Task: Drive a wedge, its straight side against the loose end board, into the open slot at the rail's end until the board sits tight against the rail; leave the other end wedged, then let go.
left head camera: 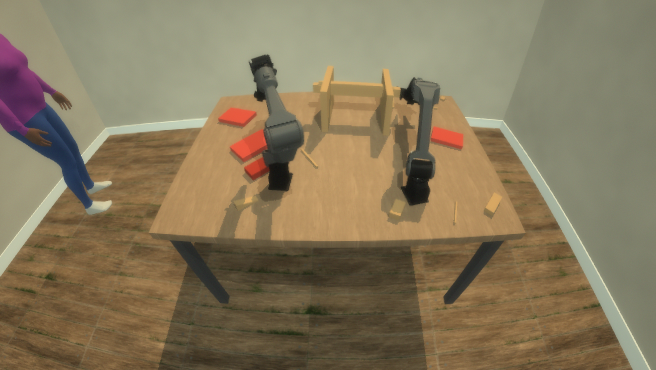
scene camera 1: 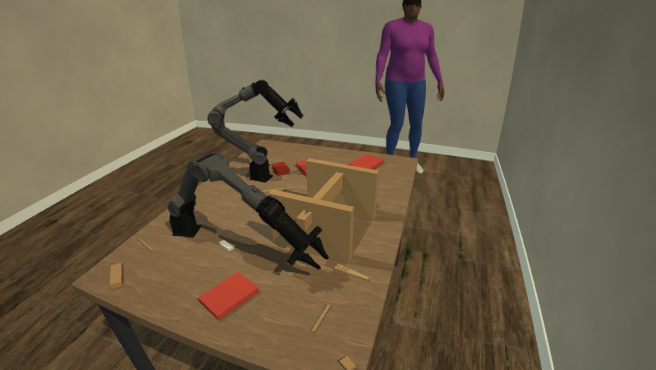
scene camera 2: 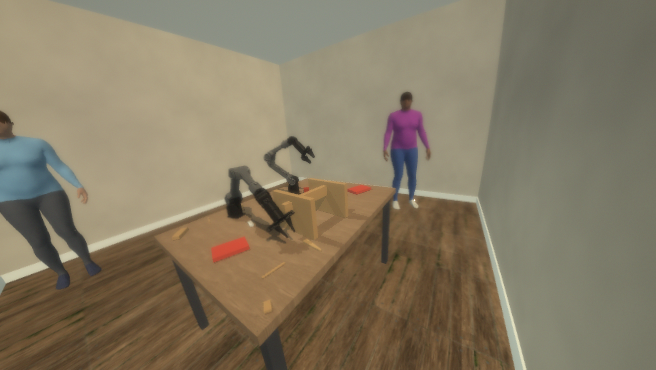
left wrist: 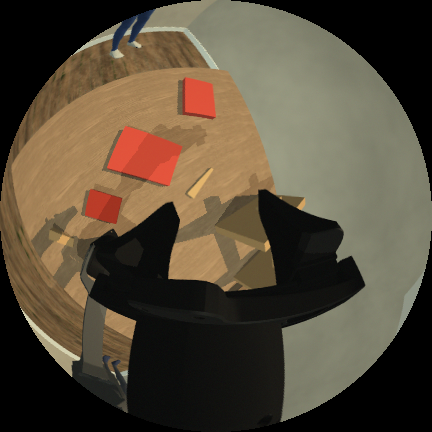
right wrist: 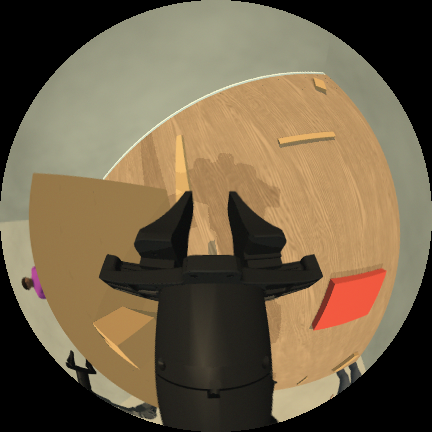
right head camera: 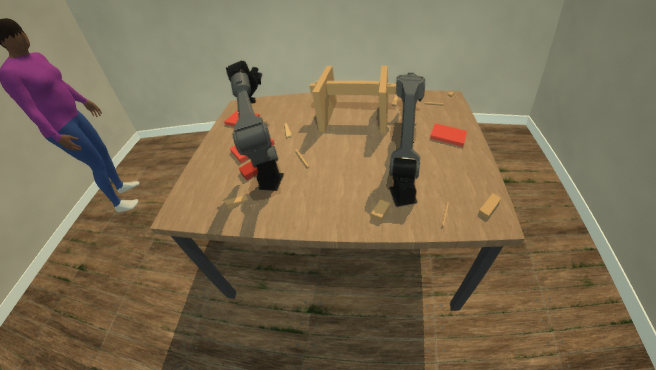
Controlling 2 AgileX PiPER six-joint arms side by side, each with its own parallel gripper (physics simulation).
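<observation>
Two upright boards, one at picture left and one at picture right, are joined by a rail. The rail's end sticks out beyond the right-hand board. Whether either slot holds a wedge is too small to tell. One wedge lies flat outside that board, just beyond my right gripper, which is open and low over the table. Another wedge lies outside the left-hand board. My left gripper is open, high above the table.
Red blocks lie at picture left, and another red block at picture right. A thin stick, a small wooden block and a white piece lie around the right arm. More wooden pieces lie near the front edge.
</observation>
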